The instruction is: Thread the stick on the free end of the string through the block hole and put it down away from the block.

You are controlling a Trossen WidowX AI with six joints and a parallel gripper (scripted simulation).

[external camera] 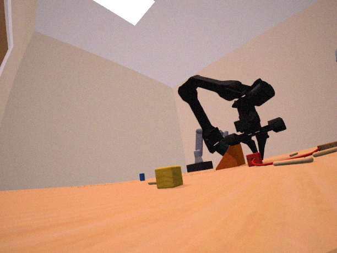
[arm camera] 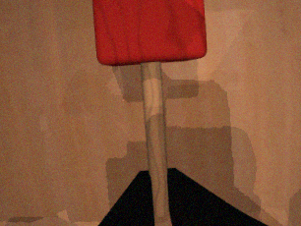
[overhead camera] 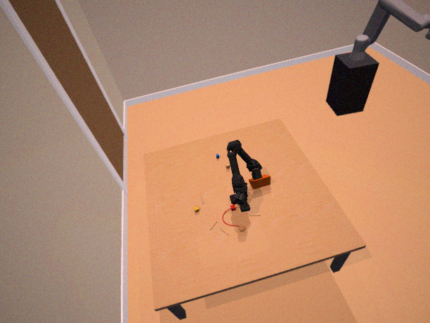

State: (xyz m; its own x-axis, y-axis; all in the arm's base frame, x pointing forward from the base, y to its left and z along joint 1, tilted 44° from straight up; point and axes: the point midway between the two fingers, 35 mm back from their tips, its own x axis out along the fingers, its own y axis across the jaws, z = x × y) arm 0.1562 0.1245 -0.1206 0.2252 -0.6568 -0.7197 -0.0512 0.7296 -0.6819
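The red block is 60 mm ahead of my gripper tip and 10 mm above it. The rest, counted from my gripper tip: round wooden button: 30 mm ahead, 170 mm to the left; yellow cube: 320 mm ahead, 40 mm to the right, 10 mm above; thin wooden stick: 40 mm ahead, 10 mm above.
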